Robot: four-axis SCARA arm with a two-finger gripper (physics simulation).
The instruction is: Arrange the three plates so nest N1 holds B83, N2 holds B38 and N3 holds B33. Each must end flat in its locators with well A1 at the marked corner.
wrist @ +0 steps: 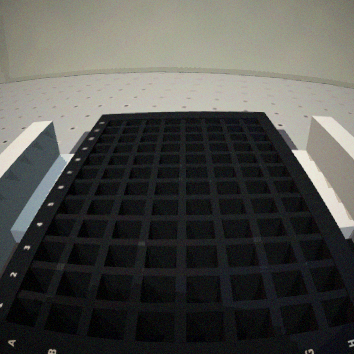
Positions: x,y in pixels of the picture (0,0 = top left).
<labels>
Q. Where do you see a black well plate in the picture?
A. At 176,224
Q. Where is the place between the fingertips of the gripper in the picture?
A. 181,138
</labels>
